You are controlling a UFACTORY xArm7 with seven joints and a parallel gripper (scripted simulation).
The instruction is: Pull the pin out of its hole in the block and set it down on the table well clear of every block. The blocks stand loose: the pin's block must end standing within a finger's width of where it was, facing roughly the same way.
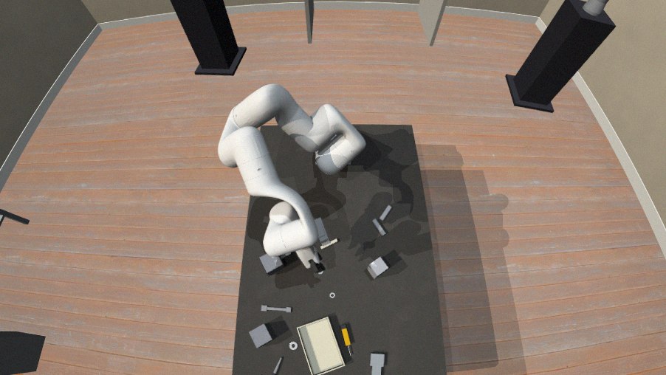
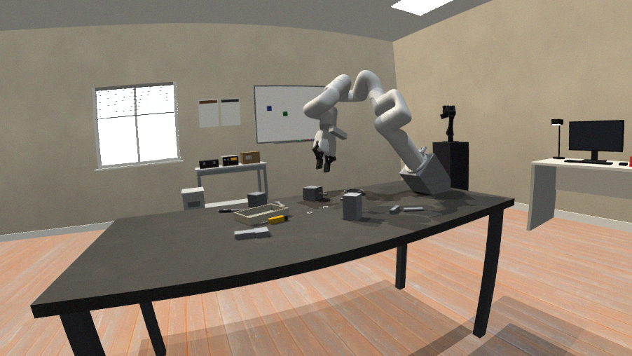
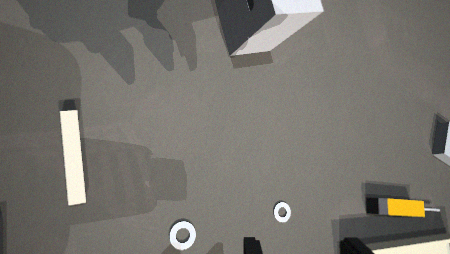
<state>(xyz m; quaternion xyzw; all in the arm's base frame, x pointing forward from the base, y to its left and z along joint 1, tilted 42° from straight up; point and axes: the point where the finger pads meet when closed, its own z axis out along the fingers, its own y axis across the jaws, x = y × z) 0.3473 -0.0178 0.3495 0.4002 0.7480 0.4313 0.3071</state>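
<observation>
Right now my hand is 17 cm above the grey bar, 12 cm past it and 7 cm to the left of it. From my hand the other things lie so: yellow tool (24 cm ahead, 17 cm below, 13 cm to the left); then cream bar (17 cm below, 11 cm behind, 2 cm to the left); then taller grey block (22 cm to the left, 12 cm below, 4 cm behind).
</observation>
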